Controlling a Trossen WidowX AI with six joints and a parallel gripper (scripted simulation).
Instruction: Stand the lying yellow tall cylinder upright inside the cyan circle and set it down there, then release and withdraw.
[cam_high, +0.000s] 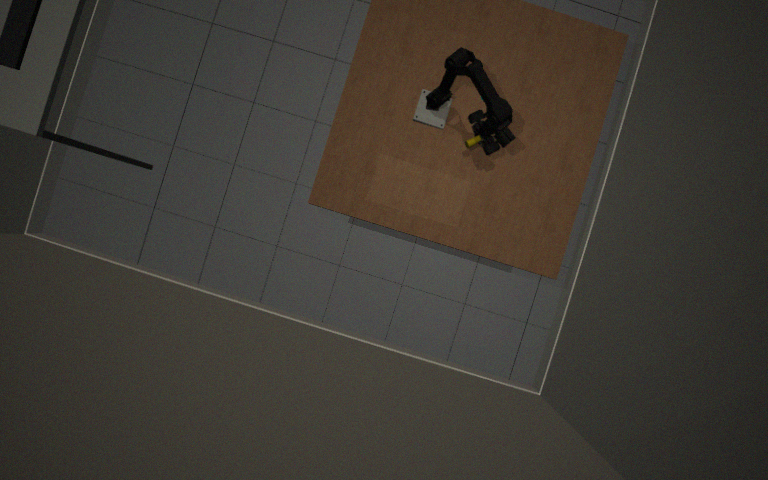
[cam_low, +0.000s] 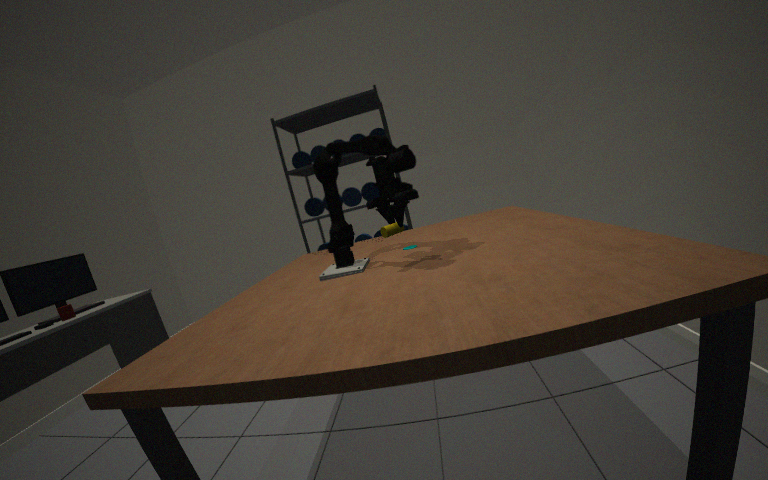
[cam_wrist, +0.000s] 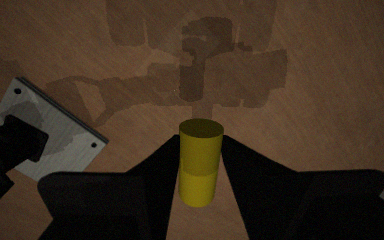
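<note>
My gripper tip is 270 mm to the right of the cyan circle, 130 mm above it and 50 mm short of it. Also, from my gripper tip: yellow tall cylinder (20 mm behind, 10 mm to the right).
</note>
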